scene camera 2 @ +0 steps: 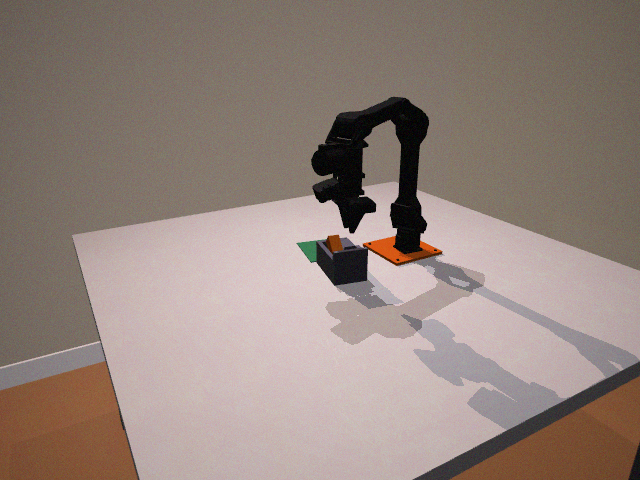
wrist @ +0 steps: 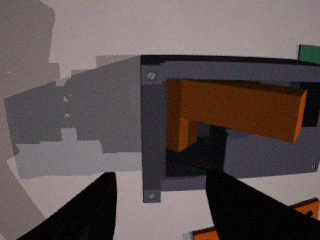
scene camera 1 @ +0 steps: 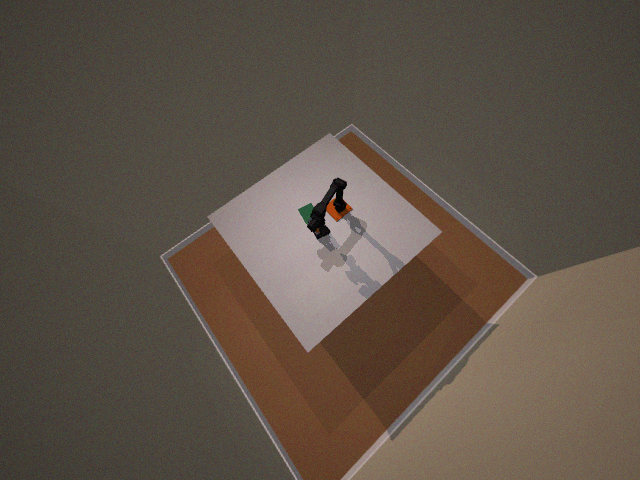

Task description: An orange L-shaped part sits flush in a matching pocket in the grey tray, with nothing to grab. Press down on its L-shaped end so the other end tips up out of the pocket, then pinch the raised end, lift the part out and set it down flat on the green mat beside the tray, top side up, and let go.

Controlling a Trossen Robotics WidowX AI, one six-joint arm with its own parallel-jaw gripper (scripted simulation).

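The wrist view shows my gripper. An orange L-shaped part is visible in the pictures, as is the gripper.
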